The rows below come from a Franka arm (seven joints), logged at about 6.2 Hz.
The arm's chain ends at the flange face. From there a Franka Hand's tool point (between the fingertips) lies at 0.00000 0.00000 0.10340 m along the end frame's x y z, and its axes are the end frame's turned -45 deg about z.
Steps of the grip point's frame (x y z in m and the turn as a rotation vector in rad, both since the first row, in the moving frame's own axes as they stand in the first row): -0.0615, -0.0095, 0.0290, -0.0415, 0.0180, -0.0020; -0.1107, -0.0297, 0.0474, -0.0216, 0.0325, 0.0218; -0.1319, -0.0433, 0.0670, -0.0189, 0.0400, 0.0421
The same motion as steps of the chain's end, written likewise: -0.0546, 0.0351, 0.0291, -0.0166, 0.0421, -0.0020; -0.1032, 0.0580, 0.0475, 0.0077, 0.0383, 0.0218; -0.1282, 0.0641, 0.0671, 0.0149, 0.0416, 0.0421
